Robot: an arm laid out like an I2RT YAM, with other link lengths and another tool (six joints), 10 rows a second.
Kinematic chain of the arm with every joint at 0, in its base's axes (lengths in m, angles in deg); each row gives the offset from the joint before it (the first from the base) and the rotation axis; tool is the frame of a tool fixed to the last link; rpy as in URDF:
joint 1: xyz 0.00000 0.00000 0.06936 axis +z
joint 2: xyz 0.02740 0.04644 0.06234 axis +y
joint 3: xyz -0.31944 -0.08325 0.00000 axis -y
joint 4: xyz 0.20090 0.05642 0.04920 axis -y
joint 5: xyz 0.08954 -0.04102 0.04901 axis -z
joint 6: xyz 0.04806 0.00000 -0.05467 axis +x
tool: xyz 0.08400 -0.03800 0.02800 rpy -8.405 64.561 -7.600
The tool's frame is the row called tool.
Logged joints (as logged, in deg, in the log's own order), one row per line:
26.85 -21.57 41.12 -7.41 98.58 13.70
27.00 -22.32 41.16 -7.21 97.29 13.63
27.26 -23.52 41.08 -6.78 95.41 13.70
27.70 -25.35 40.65 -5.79 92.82 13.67
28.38 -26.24 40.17 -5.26 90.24 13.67
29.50 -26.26 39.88 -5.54 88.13 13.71
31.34 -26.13 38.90 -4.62 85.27 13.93
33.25 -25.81 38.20 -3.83 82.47 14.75
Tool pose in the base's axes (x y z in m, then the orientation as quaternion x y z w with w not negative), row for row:
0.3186 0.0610 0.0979 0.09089 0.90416 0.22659 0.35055
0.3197 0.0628 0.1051 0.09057 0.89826 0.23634 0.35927
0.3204 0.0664 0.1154 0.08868 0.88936 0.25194 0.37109
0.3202 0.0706 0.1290 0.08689 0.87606 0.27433 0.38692
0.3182 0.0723 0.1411 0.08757 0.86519 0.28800 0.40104
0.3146 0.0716 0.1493 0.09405 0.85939 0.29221 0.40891
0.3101 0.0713 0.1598 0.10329 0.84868 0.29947 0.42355
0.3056 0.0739 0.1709 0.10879 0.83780 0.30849 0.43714
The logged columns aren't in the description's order. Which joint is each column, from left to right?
Columns, left to right: joint 6, joint 5, joint 3, joint 4, joint 2, joint 1.
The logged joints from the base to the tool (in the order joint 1, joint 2, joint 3, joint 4, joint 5, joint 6), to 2 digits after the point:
13.70 98.58 41.12 -7.41 -21.57 26.85
13.63 97.29 41.16 -7.21 -22.32 27.00
13.70 95.41 41.08 -6.78 -23.52 27.26
13.67 92.82 40.65 -5.79 -25.35 27.70
13.67 90.24 40.17 -5.26 -26.24 28.38
13.71 88.13 39.88 -5.54 -26.26 29.50
13.93 85.27 38.90 -4.62 -26.13 31.34
14.75 82.47 38.20 -3.83 -25.81 33.25

